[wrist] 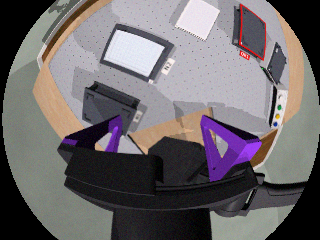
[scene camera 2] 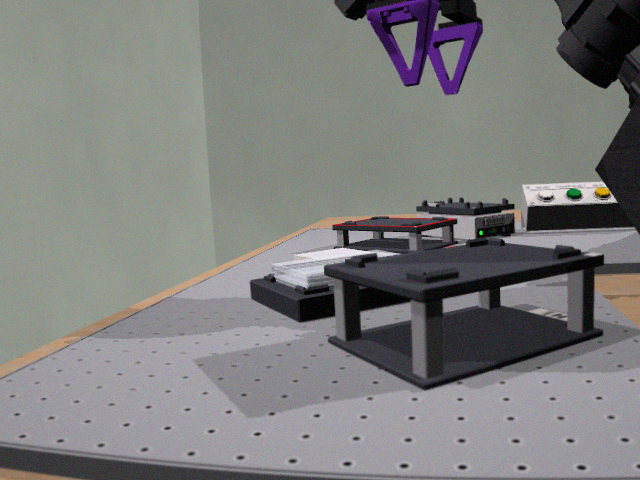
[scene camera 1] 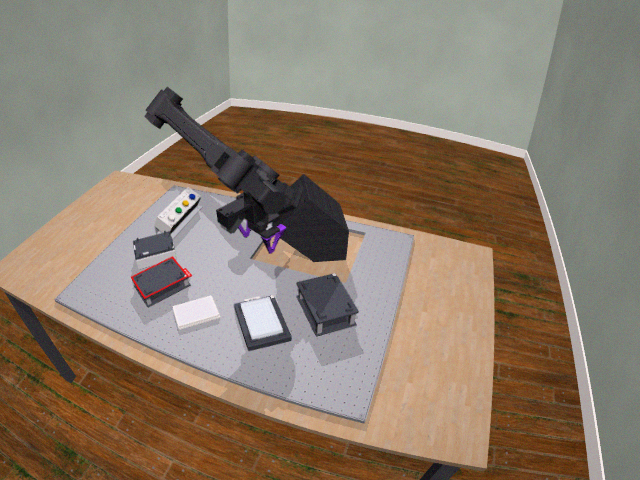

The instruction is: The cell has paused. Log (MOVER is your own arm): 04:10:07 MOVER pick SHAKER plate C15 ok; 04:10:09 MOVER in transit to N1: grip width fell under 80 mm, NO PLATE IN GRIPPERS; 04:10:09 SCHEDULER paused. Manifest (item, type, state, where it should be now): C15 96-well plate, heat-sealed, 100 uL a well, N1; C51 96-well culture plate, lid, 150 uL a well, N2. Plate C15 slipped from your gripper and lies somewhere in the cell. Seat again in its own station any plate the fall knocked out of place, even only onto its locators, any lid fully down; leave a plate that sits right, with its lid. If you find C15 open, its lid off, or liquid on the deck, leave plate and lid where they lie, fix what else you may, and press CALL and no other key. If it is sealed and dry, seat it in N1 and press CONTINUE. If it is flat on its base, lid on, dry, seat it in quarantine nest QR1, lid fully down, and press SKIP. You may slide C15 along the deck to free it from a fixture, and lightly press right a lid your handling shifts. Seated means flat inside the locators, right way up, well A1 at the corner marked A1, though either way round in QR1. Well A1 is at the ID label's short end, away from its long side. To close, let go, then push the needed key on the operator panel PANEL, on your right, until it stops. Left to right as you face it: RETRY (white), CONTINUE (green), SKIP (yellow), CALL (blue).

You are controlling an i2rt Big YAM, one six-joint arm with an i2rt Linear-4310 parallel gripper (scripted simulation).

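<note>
Scene camera 2: my gripper [scene camera 2: 433, 90], clear lid [scene camera 2: 311, 270]. Scene camera 1: white plate [scene camera 1: 192, 313], red-edged nest [scene camera 1: 161, 275], operator panel [scene camera 1: 162, 223], clear lid [scene camera 1: 260, 315], my gripper [scene camera 1: 258, 244]. Wrist view: clear lid [wrist: 138, 54], my gripper [wrist: 161, 119], red-edged nest [wrist: 252, 28].
</note>
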